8 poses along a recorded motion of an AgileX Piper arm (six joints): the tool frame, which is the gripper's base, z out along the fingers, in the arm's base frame.
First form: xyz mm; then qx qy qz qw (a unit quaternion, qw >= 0).
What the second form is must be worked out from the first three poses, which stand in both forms.
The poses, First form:
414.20, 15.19, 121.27, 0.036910, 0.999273, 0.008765, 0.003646
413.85, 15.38, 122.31, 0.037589, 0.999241, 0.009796, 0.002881
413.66, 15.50, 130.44, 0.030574, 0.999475, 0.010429, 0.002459
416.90, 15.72, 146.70, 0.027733, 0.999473, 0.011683, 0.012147
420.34, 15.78, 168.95, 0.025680, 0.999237, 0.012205, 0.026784
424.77, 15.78, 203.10, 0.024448, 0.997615, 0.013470, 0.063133
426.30, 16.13, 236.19, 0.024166, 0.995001, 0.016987, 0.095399
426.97, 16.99, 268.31, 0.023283, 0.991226, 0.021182, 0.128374
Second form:
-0.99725, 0.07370, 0.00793, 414.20; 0.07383, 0.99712, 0.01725, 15.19; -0.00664, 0.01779, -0.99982, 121.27; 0, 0, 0, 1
-0.99716, 0.07506, 0.00649, 413.85; 0.07518, 0.99698, 0.01936, 15.38; -0.00502, 0.01979, -0.99979, 122.31; 0, 0, 0, 1
-0.99812, 0.06106, 0.00555, 413.66; 0.06117, 0.99791, 0.02070, 15.50; -0.00428, 0.02100, -0.99977, 130.44; 0, 0, 0, 1
-0.99817, 0.05515, 0.02493, 416.90; 0.05572, 0.99819, 0.02268, 15.72; -0.02363, 0.02403, -0.99943, 146.70; 0, 0, 0, 1
-0.99725, 0.05067, 0.05415, 420.34; 0.05197, 0.99838, 0.02302, 15.78; -0.05290, 0.02577, -0.99827, 168.95; 0, 0, 0, 1
-0.99083, 0.04708, 0.12662, 424.77; 0.05048, 0.99844, 0.02379, 15.78; -0.12531, 0.02996, -0.99167, 203.10; 0, 0, 0, 1
-0.98063, 0.04485, 0.19067, 426.30; 0.05133, 0.99825, 0.02919, 16.13; -0.18902, 0.03841, -0.98122, 236.19; 0, 0, 0, 1
-0.96596, 0.04072, 0.25548, 426.97; 0.05160, 0.99802, 0.03601, 16.99; -0.25351, 0.04797, -0.96614, 268.31; 0, 0, 0, 1

